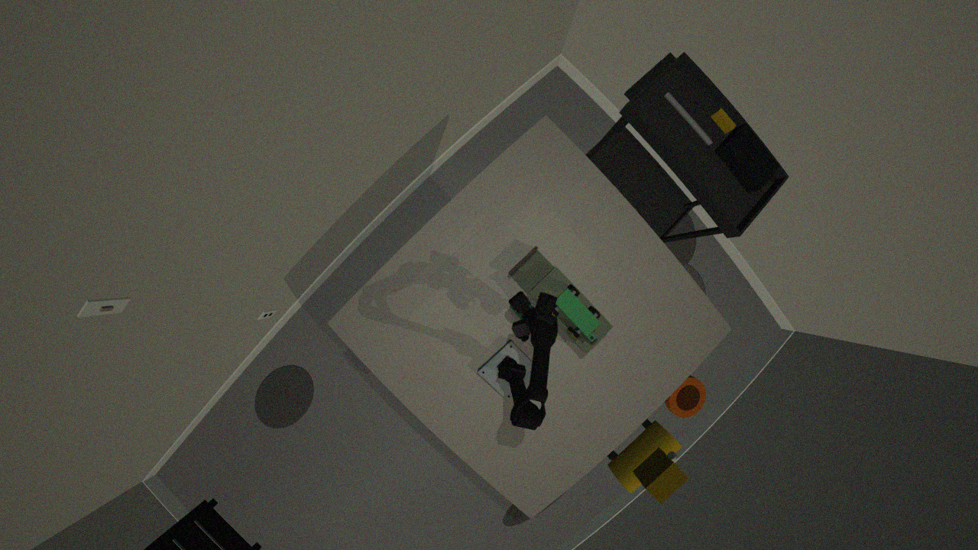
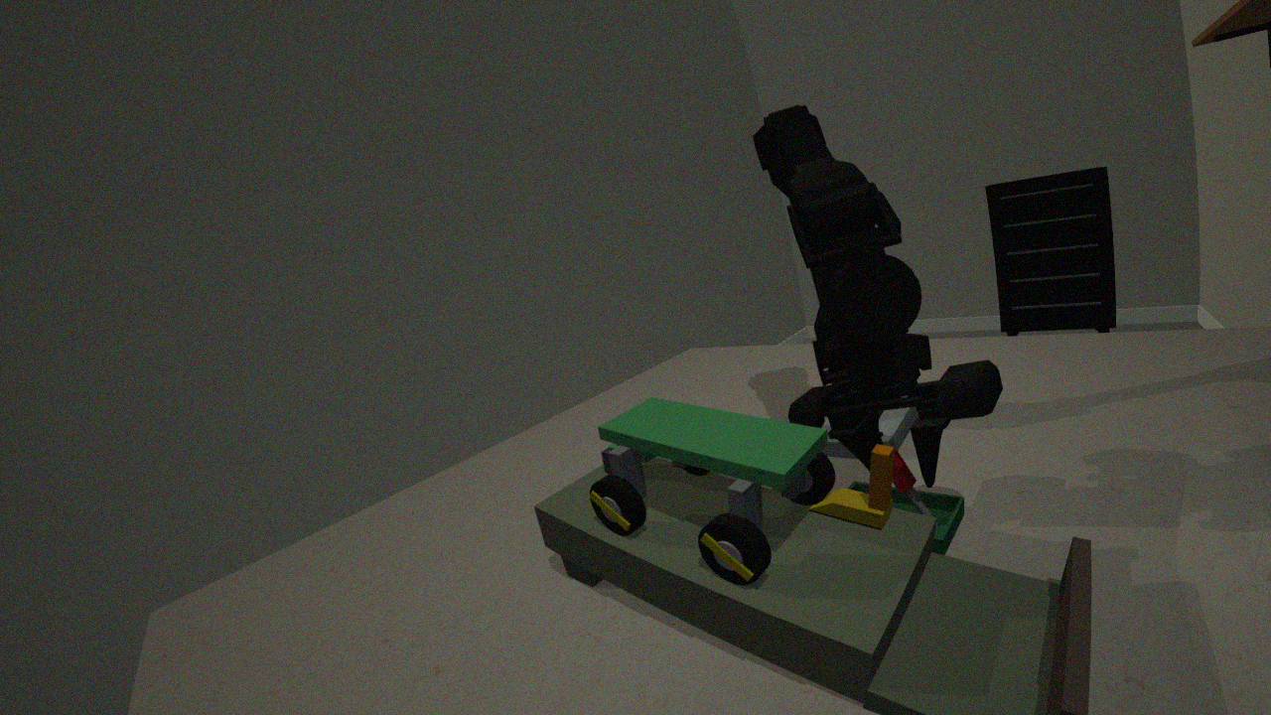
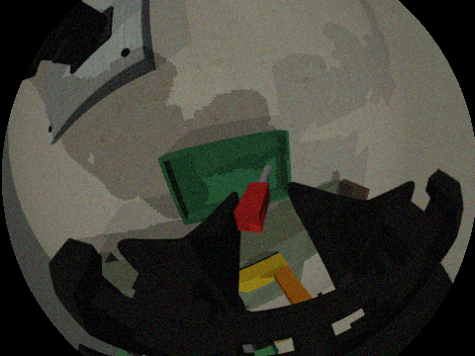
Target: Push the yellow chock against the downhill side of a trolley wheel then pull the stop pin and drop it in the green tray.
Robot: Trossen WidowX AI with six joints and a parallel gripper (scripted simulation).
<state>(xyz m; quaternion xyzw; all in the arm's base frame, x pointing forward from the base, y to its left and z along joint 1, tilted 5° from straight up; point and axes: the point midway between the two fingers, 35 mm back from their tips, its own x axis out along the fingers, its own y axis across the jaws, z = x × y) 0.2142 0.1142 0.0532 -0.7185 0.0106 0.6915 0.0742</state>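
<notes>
Now: gripper tip right at the red-headed stop pin. From my gripper tip the other things lie so: trolley (13 cm to the right, 12 cm ahead, 6 cm above); yellow chock (7 cm ahead, 3 cm to the right, 3 cm above); green tray (6 cm below, 2 cm to the right, 1 cm behind).
</notes>
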